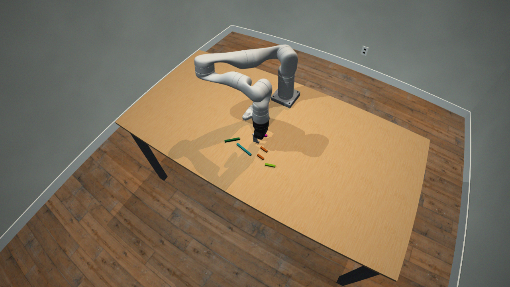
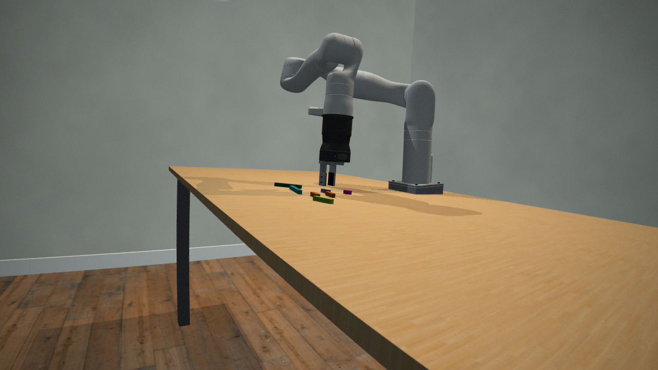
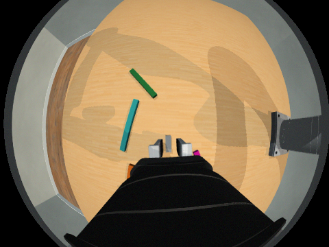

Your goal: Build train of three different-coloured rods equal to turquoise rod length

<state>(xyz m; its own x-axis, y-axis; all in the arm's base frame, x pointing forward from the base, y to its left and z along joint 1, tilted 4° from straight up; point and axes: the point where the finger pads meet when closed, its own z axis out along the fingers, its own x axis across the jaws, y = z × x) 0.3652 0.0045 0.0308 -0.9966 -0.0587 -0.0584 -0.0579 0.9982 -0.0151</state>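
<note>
Now: the grey rod 3 cm below my hand. The rest, counted from my hand: green rod (12 cm to the right, 5 cm ahead, 3 cm below); then turquoise rod (8 cm ahead, 3 cm to the right, 3 cm below); then magenta rod (5 cm behind, 3 cm below, 2 cm to the left).
</note>
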